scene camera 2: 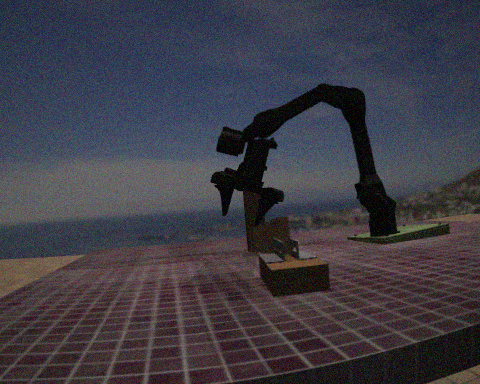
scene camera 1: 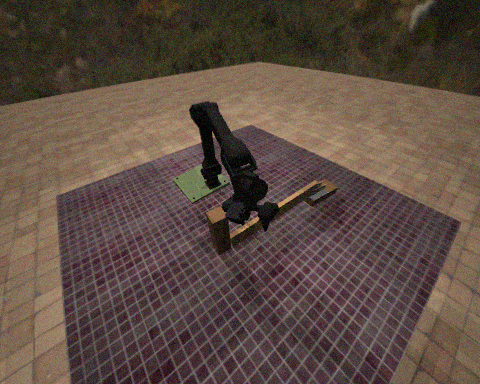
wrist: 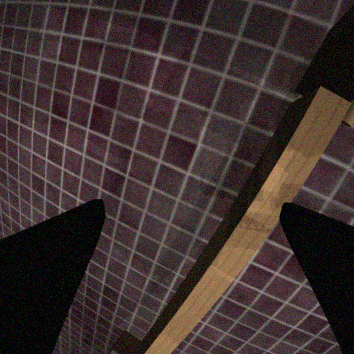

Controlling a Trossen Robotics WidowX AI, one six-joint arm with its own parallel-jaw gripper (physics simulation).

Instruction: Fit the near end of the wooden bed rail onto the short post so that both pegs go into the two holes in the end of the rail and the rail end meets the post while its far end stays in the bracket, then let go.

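Places are measured from the arm's base along level axes (x left, y back, z up), in centimetres.
Where they show: gripper, fingertip midpoint: (scene camera 2: 240,220) (scene camera 1: 254,227) (wrist: 194,209); arm's base, link origin: (scene camera 2: 384,234) (scene camera 1: 213,183).
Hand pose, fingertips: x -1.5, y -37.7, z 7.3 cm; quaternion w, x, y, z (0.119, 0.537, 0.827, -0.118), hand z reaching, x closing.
Things, the pixels of their top centre, and the offset from my fingertips. "spot": a spot on its surface instead. Level surfaces: height alone.
- wooden bed rail, top centre: (scene camera 2: 262,215) (scene camera 1: 279,202) dx +14.2, dy +4.0, dz +1.1 cm
- bracket, surface spot: (scene camera 2: 300,280) spot: dx +47.6, dy +4.7, dz -7.1 cm
- upright short post, surface spot: (wrist: 335,60) spot: dx -8.9, dy +2.1, dz -1.7 cm
- peg, surface spot: (wrist: 350,117) spot: dx -7.5, dy +4.6, dz -3.1 cm
- purple tiled mat, surface height: dz -8.9 cm
The wooden bed rail (scene camera 1: 295,198) (scene camera 2: 272,234) (wrist: 215,275) runs from the bracket (scene camera 1: 327,189) (scene camera 2: 300,280) to close beside the upright short post (scene camera 1: 218,232) (scene camera 2: 250,237) (wrist: 335,60). Its far end sits between the bracket's metal plates. In the wrist view, a pale stub that looks like a peg (wrist: 350,117) shows at the right edge, beside the rail's near end and not in line with it. The holes are hidden. My gripper (scene camera 1: 253,226) (scene camera 2: 241,219) (wrist: 194,209) is open and empty above the rail, which passes under the right finger in the wrist view.
My arm stands on a green base plate (scene camera 1: 187,186) (scene camera 2: 425,232), to one side of the rail. The post rises close by my gripper. A purple tiled mat (scene camera 1: 280,310) (scene camera 2: 150,320) (wrist: 125,125) lies under everything.
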